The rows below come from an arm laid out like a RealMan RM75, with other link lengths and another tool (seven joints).
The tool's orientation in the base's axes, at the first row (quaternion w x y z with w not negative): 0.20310 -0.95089 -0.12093 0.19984
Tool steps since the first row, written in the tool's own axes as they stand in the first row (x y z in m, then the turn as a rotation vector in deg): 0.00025 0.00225 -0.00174 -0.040 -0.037 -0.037; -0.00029 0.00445 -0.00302 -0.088 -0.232 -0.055; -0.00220 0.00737 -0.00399 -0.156 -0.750 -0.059; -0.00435 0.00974 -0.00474 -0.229 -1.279 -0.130; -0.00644 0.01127 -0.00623 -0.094 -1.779 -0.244; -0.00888 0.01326 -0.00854 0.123 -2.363 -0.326; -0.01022 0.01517 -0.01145 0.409 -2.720 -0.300
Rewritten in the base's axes. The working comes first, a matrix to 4 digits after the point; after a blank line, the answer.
The tool's axes in the first row as the columns of a matrix, in the base's axes (used below as rounded here):
0.8909 0.1488 -0.4292
0.3112 -0.8883 0.3379
-0.3309 -0.4346 -0.8376

0.00130 -0.00251 0.00040 -0.025 0.008 0.060; 0.00170 -0.00506 0.00069 -0.089 0.160 0.176; 0.00085 -0.00858 0.00087 -0.225 0.598 0.427; -0.00039 -0.01161 0.00118 -0.339 1.021 0.741; -0.00139 -0.01412 0.00245 -0.244 1.469 1.009; -0.00227 -0.01743 0.00433 -0.102 2.027 1.259; -0.00193 -0.02052 0.00638 0.088 2.442 1.298
